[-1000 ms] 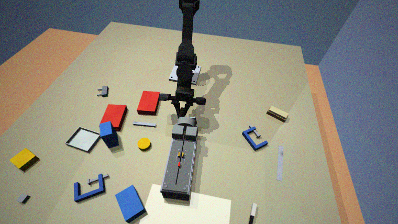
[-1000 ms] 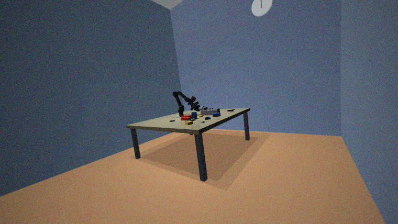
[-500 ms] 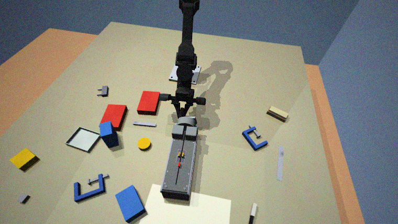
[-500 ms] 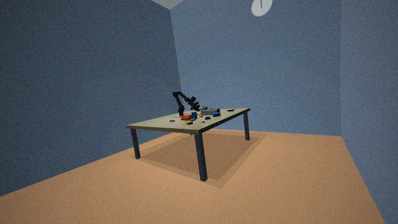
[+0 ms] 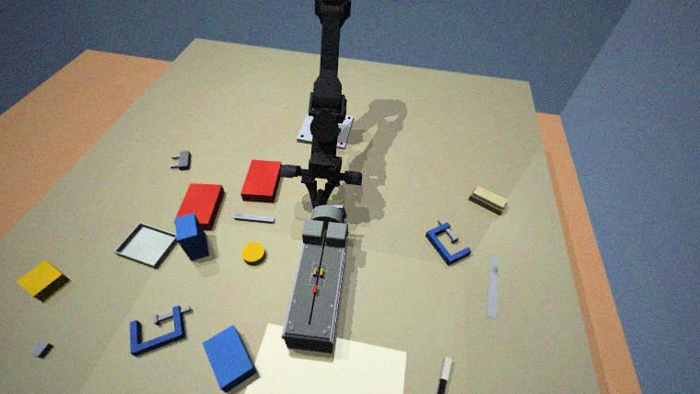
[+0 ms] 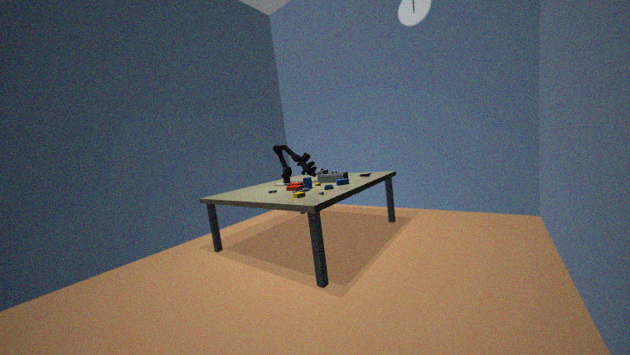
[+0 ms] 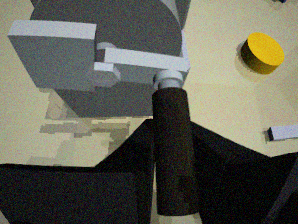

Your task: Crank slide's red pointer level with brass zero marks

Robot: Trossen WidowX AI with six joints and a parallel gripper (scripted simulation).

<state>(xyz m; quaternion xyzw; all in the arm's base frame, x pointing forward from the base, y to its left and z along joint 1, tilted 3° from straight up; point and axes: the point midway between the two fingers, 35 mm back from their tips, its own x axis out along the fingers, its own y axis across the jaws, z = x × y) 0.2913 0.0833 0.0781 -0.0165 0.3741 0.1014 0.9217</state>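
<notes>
Right now my gripper tip is 2 cm below the dark crank handle and 2 cm past it. The rest, counted from my gripper tip: red pointer (19 cm ahead, 7 cm to the left, 2 cm above); grey strip (42 cm to the left, 6 cm below, 2 cm ahead); grey tray (35 cm to the right, 18 cm ahead, 5 cm below).
</notes>
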